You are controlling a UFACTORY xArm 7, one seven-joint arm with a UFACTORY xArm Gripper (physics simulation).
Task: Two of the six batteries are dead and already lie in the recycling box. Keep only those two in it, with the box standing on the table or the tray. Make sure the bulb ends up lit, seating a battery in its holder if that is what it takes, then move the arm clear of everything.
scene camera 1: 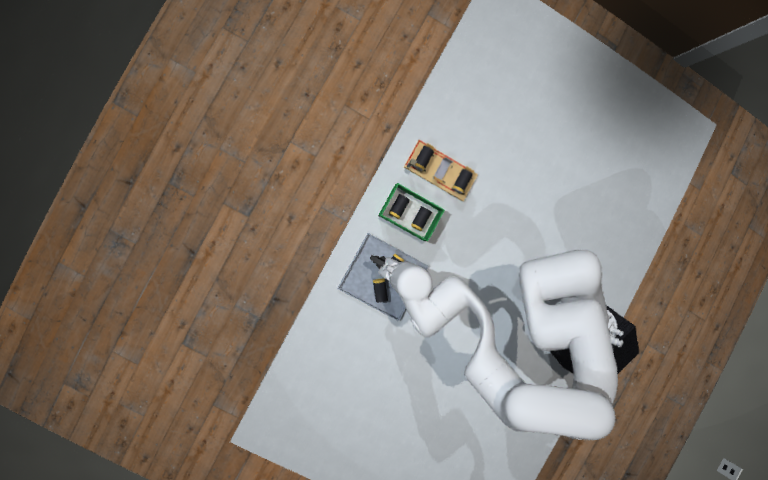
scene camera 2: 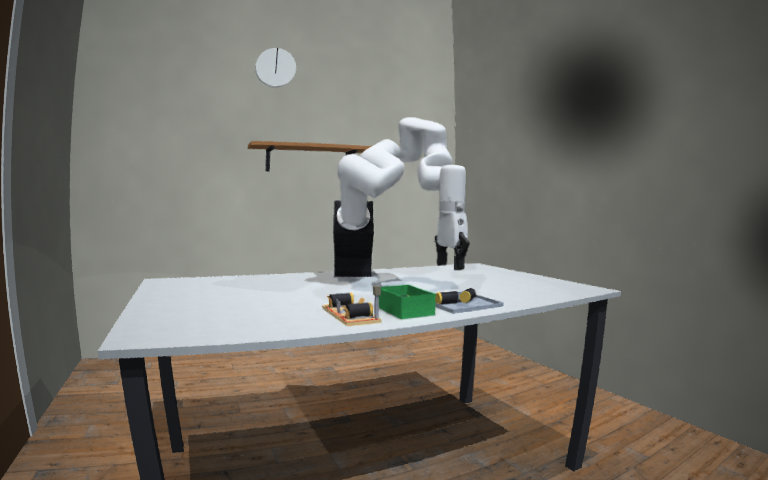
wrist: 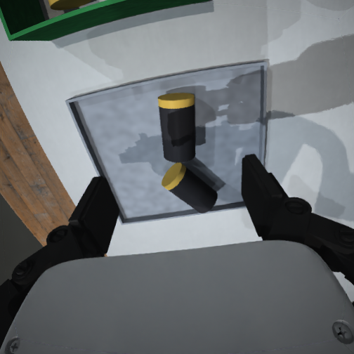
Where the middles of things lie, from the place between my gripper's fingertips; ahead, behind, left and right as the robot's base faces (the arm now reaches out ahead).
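The grey tray (scene camera 1: 357, 282) sits 10 cm below my hand and 4 cm to the left of it. As for the green recycling box (scene camera 2: 420, 303), I see that it is 16 cm to the right of my hand, 8 cm below it and 3 cm ahead of it.
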